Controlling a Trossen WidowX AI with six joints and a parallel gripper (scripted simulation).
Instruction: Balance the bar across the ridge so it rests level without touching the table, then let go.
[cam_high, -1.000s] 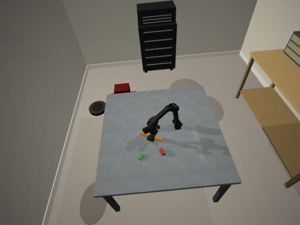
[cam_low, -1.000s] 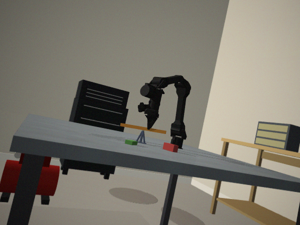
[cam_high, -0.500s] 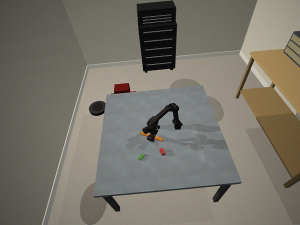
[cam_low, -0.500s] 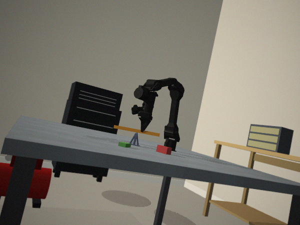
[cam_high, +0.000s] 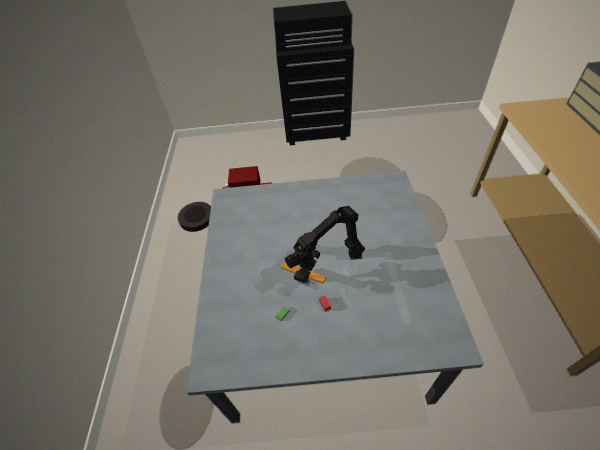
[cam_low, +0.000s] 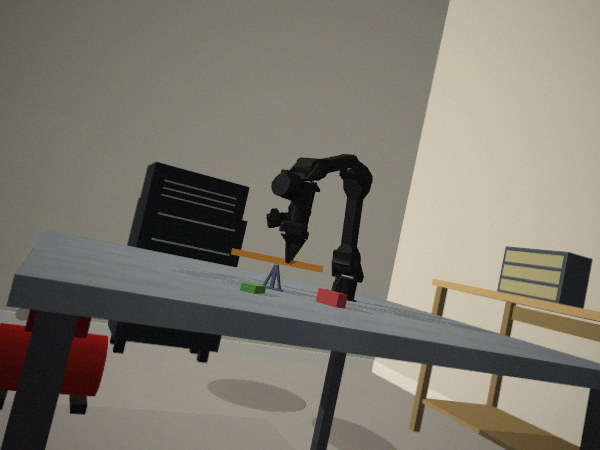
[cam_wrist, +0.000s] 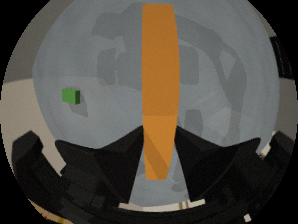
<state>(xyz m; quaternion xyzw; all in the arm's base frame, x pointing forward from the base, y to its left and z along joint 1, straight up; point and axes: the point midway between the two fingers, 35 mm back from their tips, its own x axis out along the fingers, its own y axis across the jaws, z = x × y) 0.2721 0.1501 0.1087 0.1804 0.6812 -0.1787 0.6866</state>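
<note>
My gripper tip is now 20 mm short of the orange bar and 10 mm to the left of it. Also, from my gripper tip: red block: 140 mm to the left, 70 mm behind, 60 mm below; then green block: 170 mm to the left, 140 mm ahead, 70 mm below.
</note>
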